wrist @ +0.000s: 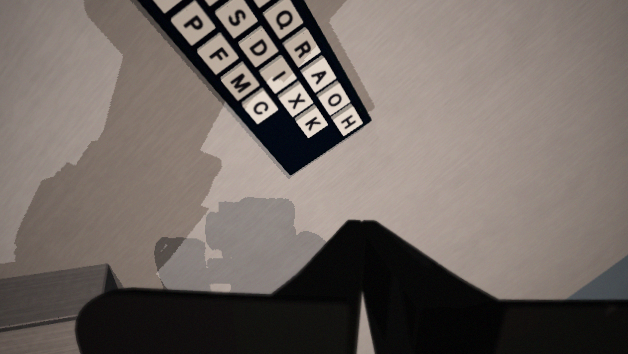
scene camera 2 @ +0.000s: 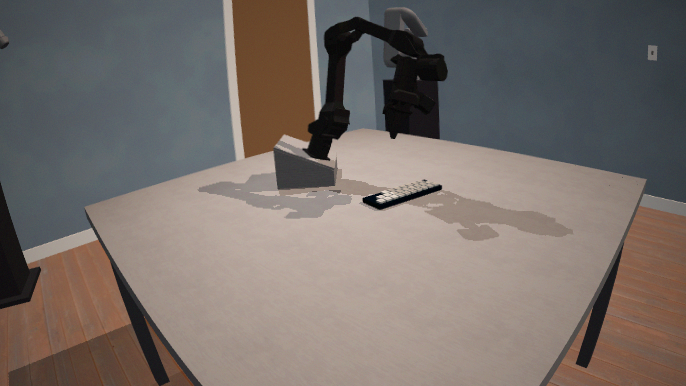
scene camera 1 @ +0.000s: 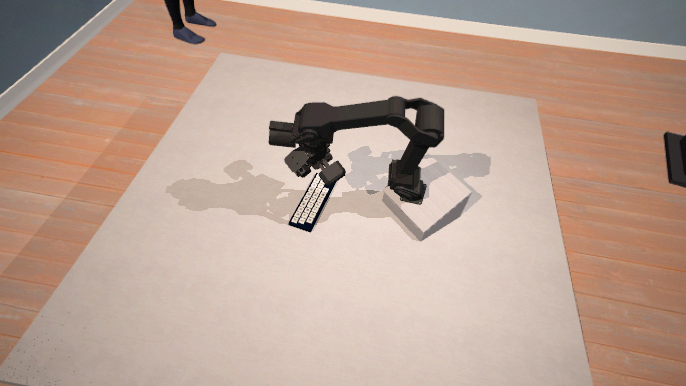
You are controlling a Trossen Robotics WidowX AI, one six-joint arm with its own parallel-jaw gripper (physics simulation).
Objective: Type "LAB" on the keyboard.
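Seen in the pictures: gripper, fingertip midpoint: (wrist: 360, 234) (scene camera 2: 392, 138) (scene camera 1: 317, 161); arm's base, link origin: (scene camera 2: 316, 154) (scene camera 1: 413, 192).
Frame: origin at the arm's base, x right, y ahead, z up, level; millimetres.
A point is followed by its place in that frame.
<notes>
The dark blue keyboard (scene camera 1: 310, 206) @(z -57, x -136, y 268 mm) (scene camera 2: 404, 195) @(z -60, x -83, y 302 mm) (wrist: 291, 150) @(z -62, x -17, y 254 mm) with cream keys lies flat on the table. In the wrist view its near end shows at the top, with the A key (wrist: 319, 76) @(z -57, x -56, y 295 mm) in the outer right row between R and O. The L and B keys do not show in that view. My gripper (scene camera 2: 393, 135) @(z 78, x -75, y 272 mm) (wrist: 360, 234) @(z 78, x -75, y 272 mm) is shut, with its fingertips together and nothing between them. It points down and hangs well above the table, beyond the keyboard in scene camera 2. In scene camera 1 the gripper's body covers the keyboard's far end, and the fingertips are hard to make out.
The table (scene camera 1: 260, 310) @(z -75, x -467, y 242 mm) (scene camera 2: 310, 300) @(z -75, x 300, y 560 mm) (wrist: 500, 150) @(z -75, x 114, y 411 mm) bears a grey wedge block (scene camera 1: 442, 192) @(z 23, x 17, y -77 mm) (scene camera 2: 304, 172) @(z -31, x 60, y 42 mm) (wrist: 50, 295) @(z -51, x -29, y 53 mm) under the arm's base, beside the keyboard. The arm's shadows fall around both. A person's feet (scene camera 1: 189, 36) stand on the floor beyond the table.
</notes>
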